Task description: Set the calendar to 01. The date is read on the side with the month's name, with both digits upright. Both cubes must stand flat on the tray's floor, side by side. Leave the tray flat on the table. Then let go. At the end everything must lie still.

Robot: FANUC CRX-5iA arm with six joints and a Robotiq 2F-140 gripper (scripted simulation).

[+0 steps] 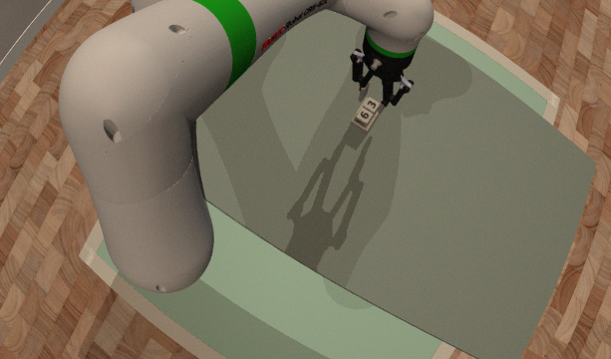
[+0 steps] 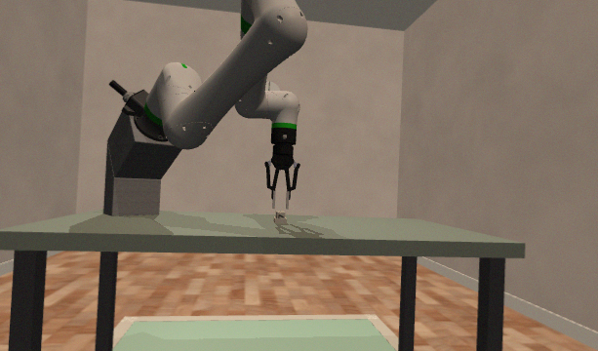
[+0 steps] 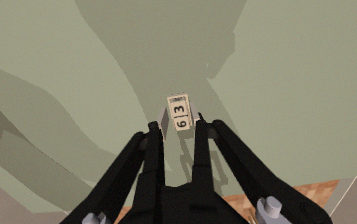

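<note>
Now: the calendar tray 20 mm to the right of my hand and 70 mm below it.
</note>
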